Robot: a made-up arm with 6 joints.
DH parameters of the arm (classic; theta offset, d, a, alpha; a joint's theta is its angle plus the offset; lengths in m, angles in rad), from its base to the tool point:
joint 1: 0 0.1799 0 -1.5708
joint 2: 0.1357 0 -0.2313 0
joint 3: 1.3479 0 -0.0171 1.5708
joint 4: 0 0.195 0 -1.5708
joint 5: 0 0 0.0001 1.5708
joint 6: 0 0.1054 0 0
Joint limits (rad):
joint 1: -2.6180..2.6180
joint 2: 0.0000..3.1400
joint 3: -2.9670..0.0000
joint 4: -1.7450..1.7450
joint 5: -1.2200..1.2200
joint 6: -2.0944..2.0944
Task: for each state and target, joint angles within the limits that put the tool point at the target. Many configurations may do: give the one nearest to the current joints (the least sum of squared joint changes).
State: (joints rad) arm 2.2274 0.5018 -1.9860 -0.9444 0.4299 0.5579
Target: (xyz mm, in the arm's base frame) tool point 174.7 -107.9 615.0
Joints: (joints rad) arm 2.4114 0.5406 -2.1227 -0.9844 0.4234 0.5579
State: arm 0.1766 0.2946 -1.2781 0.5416 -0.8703 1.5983
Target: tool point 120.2 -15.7 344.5
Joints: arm 0.1836 0.5910 -0.3126 0.6576 -0.6199 1.5983
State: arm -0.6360 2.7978 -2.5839 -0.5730 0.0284 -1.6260
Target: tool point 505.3 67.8 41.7
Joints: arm 0.1264 3.1283 -2.5922 -0.5797 -0.0630 -1.6260
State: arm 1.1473 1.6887 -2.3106 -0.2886 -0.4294 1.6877
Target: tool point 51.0 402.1 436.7
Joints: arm 1.4161 1.9384 -1.8627 -0.3307 -0.3458 1.6877
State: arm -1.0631 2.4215 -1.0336 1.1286 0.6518 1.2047
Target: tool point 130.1 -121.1 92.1
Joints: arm -1.1370 2.1362 -0.6355 0.9974 0.8600 1.2047
